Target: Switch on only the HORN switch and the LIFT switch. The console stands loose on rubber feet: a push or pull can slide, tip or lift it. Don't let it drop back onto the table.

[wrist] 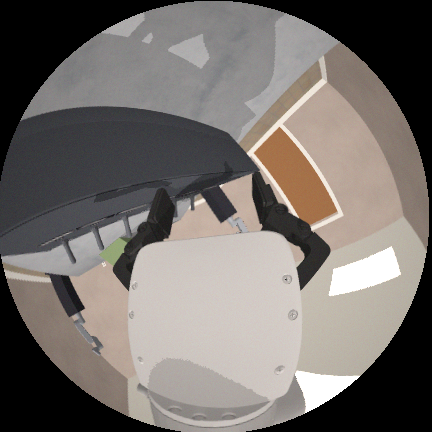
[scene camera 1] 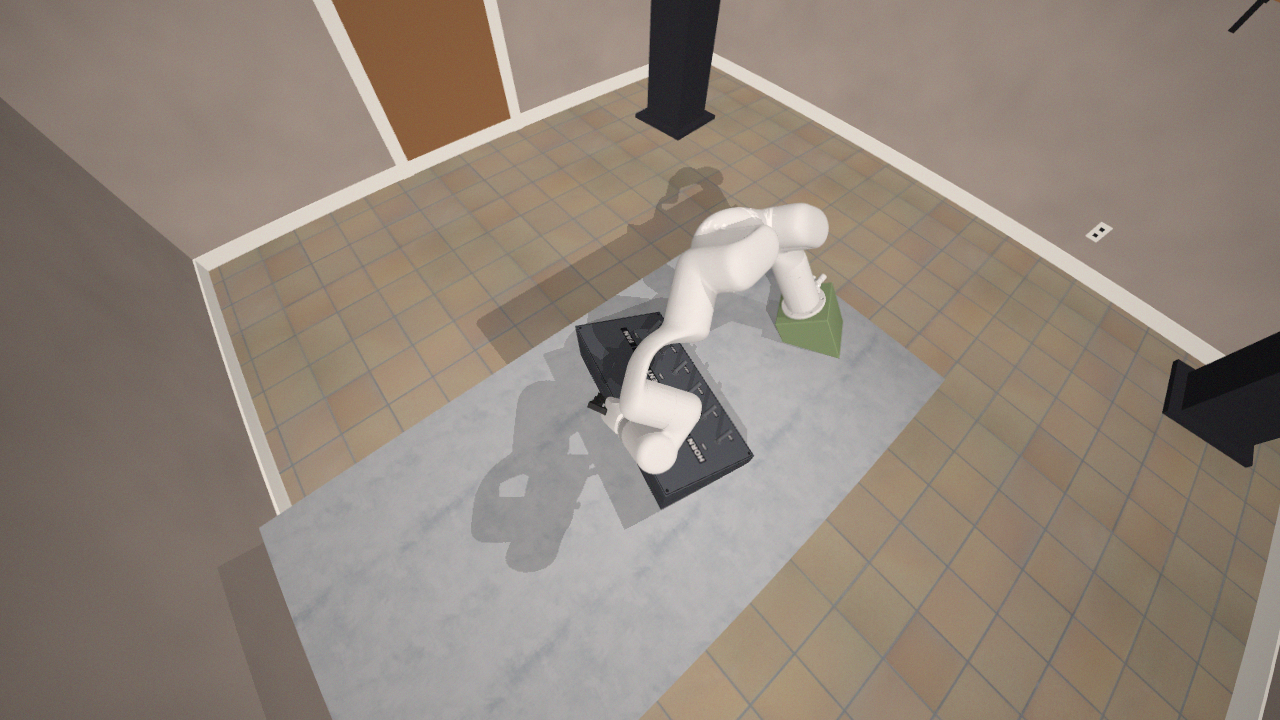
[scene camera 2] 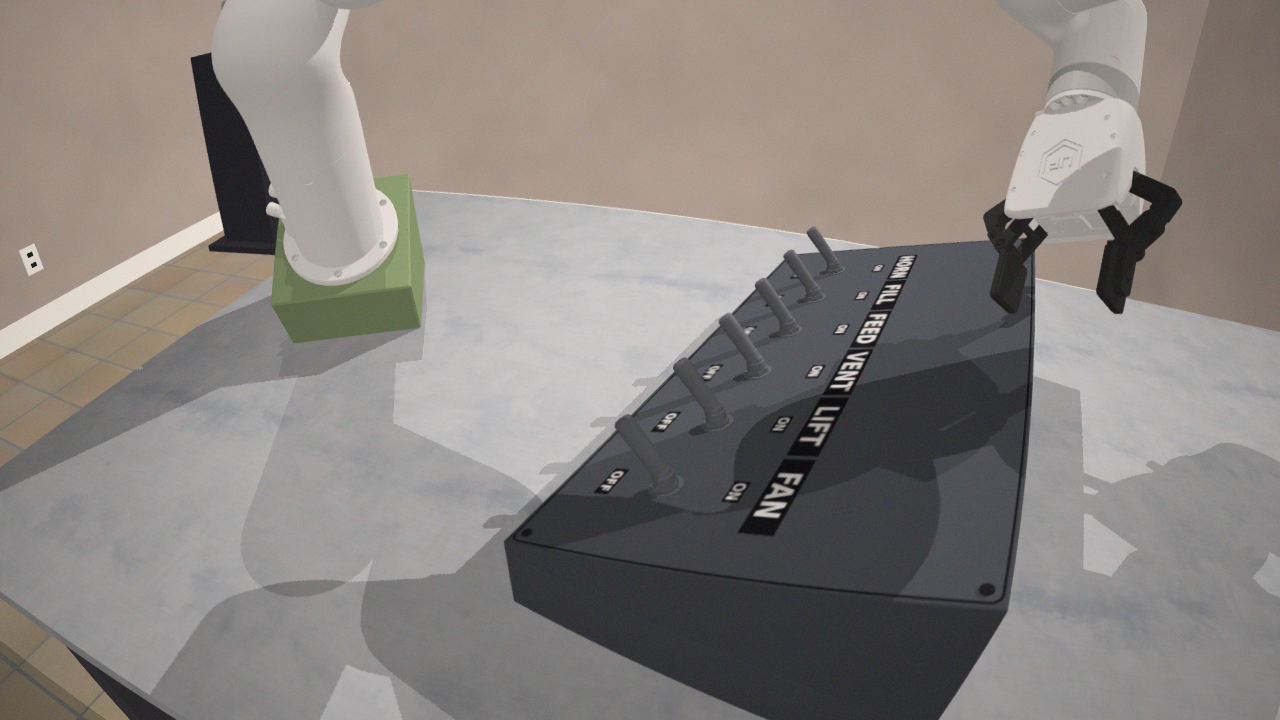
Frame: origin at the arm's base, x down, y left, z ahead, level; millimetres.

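Where they show: gripper, fingertip midpoint: [wrist: 208,189] [scene camera 2: 1053,305]; arm's base, link origin: [scene camera 1: 803,303] [scene camera 2: 341,235].
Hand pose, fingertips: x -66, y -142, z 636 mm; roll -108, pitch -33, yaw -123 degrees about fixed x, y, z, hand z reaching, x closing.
Things, the pixels of their top centre, and the offset from my fingertips. Level surfaces: height alone.
- HORN switch lever, top centre: [scene camera 2: 825,229] [wrist: 72,261] [scene camera 1: 726,432] dx +53, dy +225, dz -150 mm
- LIFT switch lever, top centre: [scene camera 2: 701,364] dx +53, dy -48, dz -243 mm
- FAN lever, top centre: [scene camera 2: 645,423] dx +53, dy -116, dz -267 mm
- VENT lever, top centre: [scene camera 2: 744,318] dx +53, dy +20, dz -220 mm
- FEED lever, top centre: [scene camera 2: 777,282] [wrist: 130,234] dx +53, dy +89, dz -197 mm
- FILL lever, top centre: [scene camera 2: 804,253] [wrist: 101,247] [scene camera 1: 710,407] dx +53, dy +157, dz -174 mm
- table, surface height: dx +179 mm
The dark console [scene camera 1: 720,465] [scene camera 2: 957,528] [wrist: 115,145] stands on the grey table. The HORN switch lever [scene camera 2: 824,251] is at its far end in scene camera 2, and the LIFT switch lever [scene camera 2: 702,394] is second from the near end, beside FAN. Both lean toward the OFF side, as do the other levers. My gripper [scene camera 1: 597,405] [scene camera 2: 1060,308] [wrist: 208,189] is open and empty, by the console's long edge on the label side, away from the levers. Its fingers point down in scene camera 2. Whether a finger touches the console cannot be told.
The FAN lever [scene camera 2: 648,456], VENT lever [scene camera 2: 744,345], FEED lever [scene camera 2: 776,307] and FILL lever [scene camera 2: 802,274] stand in the same row. My arm's green base block [scene camera 1: 810,337] [scene camera 2: 349,315] is on the lever side of the table [scene camera 1: 429,573] [scene camera 2: 501,223]. The arm arches over the console.
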